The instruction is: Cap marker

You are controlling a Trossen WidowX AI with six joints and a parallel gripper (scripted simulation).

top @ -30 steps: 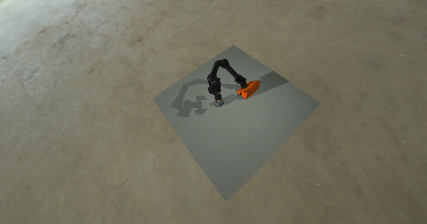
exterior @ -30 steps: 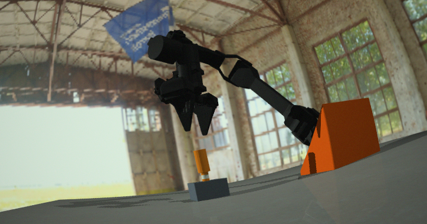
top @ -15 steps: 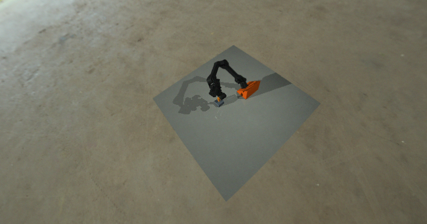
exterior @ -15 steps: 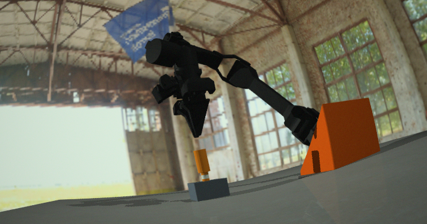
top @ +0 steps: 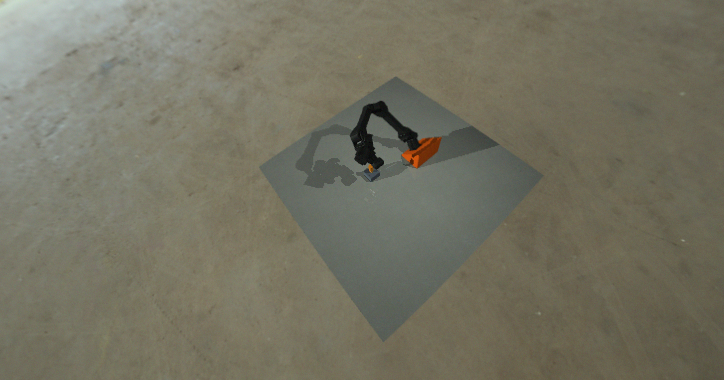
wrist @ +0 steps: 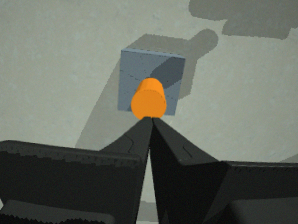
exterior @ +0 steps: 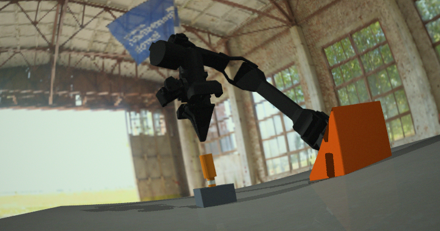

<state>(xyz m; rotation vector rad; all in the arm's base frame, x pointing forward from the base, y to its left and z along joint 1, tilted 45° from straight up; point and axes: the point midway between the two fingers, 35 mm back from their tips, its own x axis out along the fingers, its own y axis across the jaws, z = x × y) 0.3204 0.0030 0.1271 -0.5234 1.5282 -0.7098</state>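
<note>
The orange cap lies 50 mm below my gripper tip. Also, from my gripper tip: grey holder block 120 mm below.
</note>
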